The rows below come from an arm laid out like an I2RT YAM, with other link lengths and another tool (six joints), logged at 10 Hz.
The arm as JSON. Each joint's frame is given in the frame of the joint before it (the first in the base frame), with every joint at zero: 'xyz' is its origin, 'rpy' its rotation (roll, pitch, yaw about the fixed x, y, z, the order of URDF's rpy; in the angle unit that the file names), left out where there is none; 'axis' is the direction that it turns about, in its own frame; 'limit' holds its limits. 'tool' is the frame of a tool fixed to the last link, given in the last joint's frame.
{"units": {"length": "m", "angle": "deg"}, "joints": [
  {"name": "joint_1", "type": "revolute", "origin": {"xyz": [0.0, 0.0, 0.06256]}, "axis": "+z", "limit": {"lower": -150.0, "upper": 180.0}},
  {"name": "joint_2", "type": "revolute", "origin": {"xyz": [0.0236, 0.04, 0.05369], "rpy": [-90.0, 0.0, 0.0]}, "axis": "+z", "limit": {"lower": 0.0, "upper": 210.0}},
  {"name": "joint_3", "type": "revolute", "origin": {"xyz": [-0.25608, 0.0, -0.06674], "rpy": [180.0, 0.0, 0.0]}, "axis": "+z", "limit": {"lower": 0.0, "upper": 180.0}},
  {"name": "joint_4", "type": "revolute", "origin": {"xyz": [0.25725, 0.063, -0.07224]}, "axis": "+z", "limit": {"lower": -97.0, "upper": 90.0}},
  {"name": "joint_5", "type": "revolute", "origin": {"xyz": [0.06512, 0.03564, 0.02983], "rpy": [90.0, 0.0, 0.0]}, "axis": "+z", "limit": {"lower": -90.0, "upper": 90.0}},
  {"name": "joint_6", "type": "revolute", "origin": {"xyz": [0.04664, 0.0, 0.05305], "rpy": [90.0, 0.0, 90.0]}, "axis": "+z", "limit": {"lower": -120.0, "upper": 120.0}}
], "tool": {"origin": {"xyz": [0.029, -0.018, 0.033], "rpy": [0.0, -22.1, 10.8]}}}
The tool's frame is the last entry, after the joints.
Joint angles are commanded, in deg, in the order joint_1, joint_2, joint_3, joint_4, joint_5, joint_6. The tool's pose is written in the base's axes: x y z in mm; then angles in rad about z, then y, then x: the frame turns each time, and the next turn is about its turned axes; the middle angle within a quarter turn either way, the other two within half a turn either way. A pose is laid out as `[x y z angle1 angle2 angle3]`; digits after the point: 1 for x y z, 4 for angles.
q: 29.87, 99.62, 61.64, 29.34, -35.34, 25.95
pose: [376.6 255.6 223.8 -0.0204 0.7191 -1.3901]
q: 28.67, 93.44, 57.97, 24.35, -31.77, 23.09
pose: [363.8 231.9 232.9 -0.1401 0.7033 -1.4583]
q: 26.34, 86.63, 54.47, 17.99, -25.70, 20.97
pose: [353.2 197.2 240.6 -0.3313 0.6940 -1.5426]
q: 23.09, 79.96, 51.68, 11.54, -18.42, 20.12
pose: [343.4 156.3 248.4 -0.5565 0.6829 -1.6207]
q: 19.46, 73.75, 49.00, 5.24, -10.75, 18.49
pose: [330.4 114.5 252.7 -0.7930 0.6448 -1.7090]
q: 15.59, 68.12, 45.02, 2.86, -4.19, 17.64
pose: [315.4 76.1 251.6 -0.9843 0.5997 -1.7452]
